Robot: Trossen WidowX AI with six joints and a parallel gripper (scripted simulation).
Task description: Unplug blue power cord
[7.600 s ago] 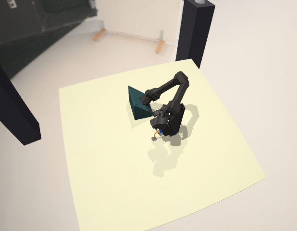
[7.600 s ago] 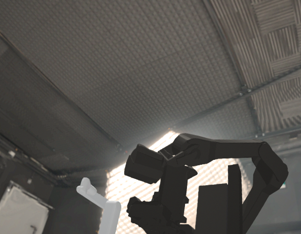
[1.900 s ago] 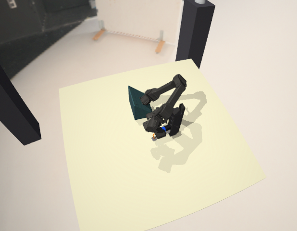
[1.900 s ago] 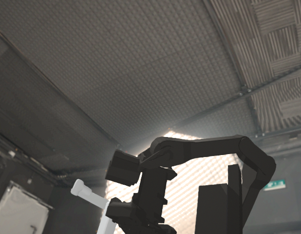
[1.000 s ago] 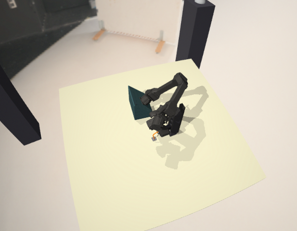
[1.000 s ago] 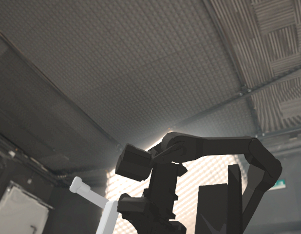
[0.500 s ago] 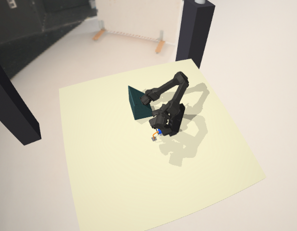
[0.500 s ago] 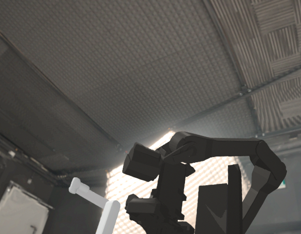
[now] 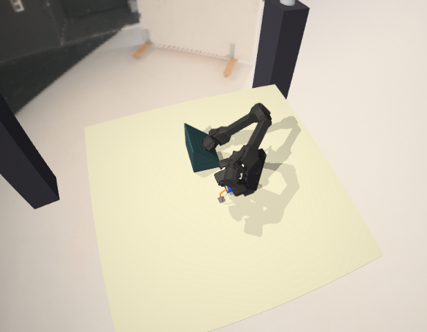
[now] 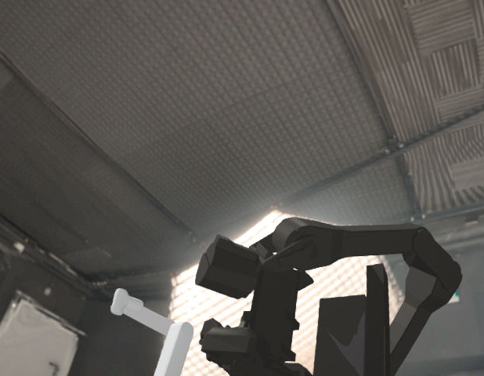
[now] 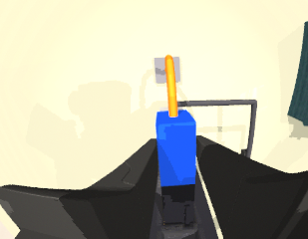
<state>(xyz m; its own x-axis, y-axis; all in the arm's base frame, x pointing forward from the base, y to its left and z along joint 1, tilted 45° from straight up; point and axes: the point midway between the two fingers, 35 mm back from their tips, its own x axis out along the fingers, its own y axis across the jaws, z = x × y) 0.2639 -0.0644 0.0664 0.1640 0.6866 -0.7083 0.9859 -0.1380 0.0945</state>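
My gripper tip is 30 mm to the right of the blue plug.
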